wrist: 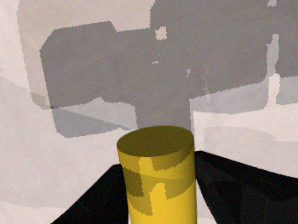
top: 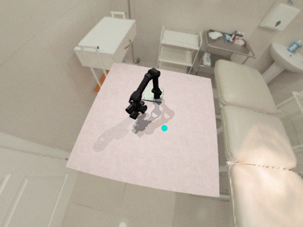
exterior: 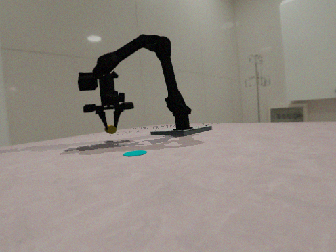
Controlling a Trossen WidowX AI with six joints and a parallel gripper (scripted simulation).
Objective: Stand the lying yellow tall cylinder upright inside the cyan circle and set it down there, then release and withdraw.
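The cyan circle lies 250 mm to the left of my gripper tip, 130 mm ahead of it and 50 mm below it. Also, from my gripper tip: yellow tall cylinder 20 mm to the right, 10 mm behind.
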